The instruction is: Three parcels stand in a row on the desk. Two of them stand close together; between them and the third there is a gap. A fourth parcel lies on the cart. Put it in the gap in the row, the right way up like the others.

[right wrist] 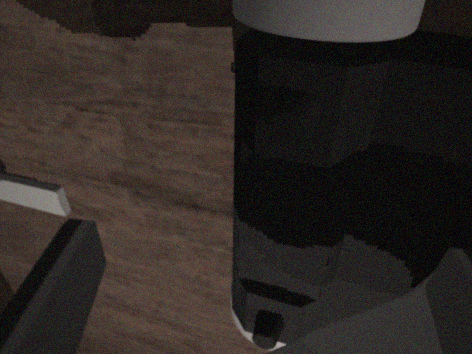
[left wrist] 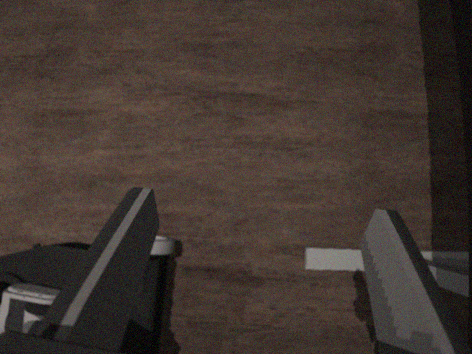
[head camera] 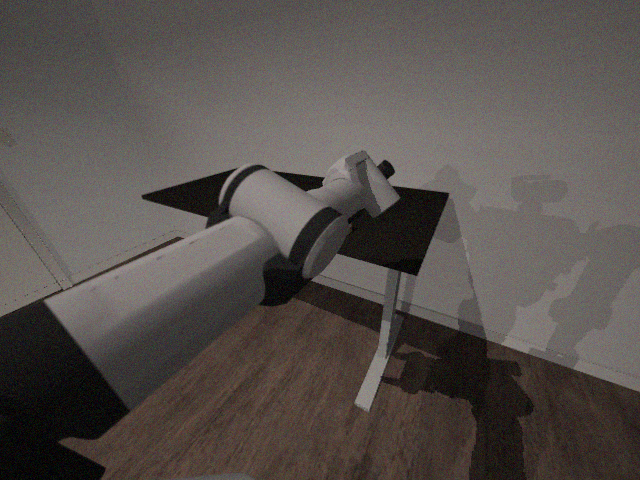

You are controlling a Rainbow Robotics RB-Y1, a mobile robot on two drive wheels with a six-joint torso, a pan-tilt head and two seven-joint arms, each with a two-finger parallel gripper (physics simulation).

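Frame: origin at the robot's base, x right, y ahead, z up, level; centimetres.
Seen in the pictures: left gripper, fingertip midpoint: (left wrist: 261, 217); right gripper, fingertip midpoint: (right wrist: 269, 256).
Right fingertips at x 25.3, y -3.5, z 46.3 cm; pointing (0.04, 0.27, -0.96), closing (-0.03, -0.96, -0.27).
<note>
A point is followed by its place in that frame.
The desk (head camera: 403, 232) @(x -23.1, y 76.6, z 95.1 cm) has a dark top and stands in the middle of the head camera view, partly covered by my left arm. No parcel and no cart show in the three views; my left arm hides part of the desk top. My left gripper (left wrist: 261, 217) @(x -40.3, y 36.2, z 106.5 cm) is open and empty, with wooden floor below and between its fingers. My right gripper (right wrist: 269, 256) @(x 25.3, y -3.6, z 46.3 cm) is open and empty, with floor and a black robot part behind its fingers.
A pale desk leg (head camera: 385, 330) @(x -27.8, y 89.2, z 26.4 cm) stands on the wooden floor (head camera: 289, 372) @(x -70.4, y 53.2, z 0.1 cm) (left wrist: 250, 125) @(x -76.0, y 32.7, z 0.1 cm) (right wrist: 150, 150) @(x -6.0, y 31.2, z 0.1 cm). A pale foot bar (left wrist: 332, 259) (right wrist: 32, 196) lies low near the fingers in both wrist views. A grey wall (head camera: 310, 77) @(x -101.2, y 131.2, z 150.9 cm) rises behind the desk.
</note>
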